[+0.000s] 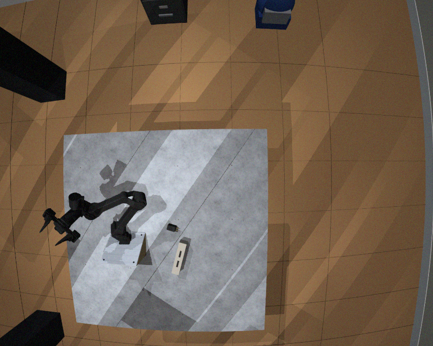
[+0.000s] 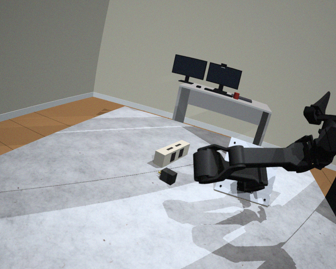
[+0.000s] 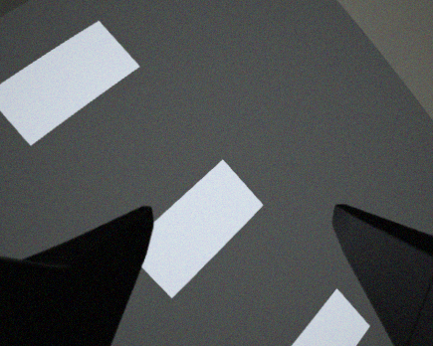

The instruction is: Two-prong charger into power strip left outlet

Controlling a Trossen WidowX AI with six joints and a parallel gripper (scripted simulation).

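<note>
The two-prong charger lies 46 cm ahead of my gripper tip, 44 cm below it and 7 cm to the right of it.
</note>
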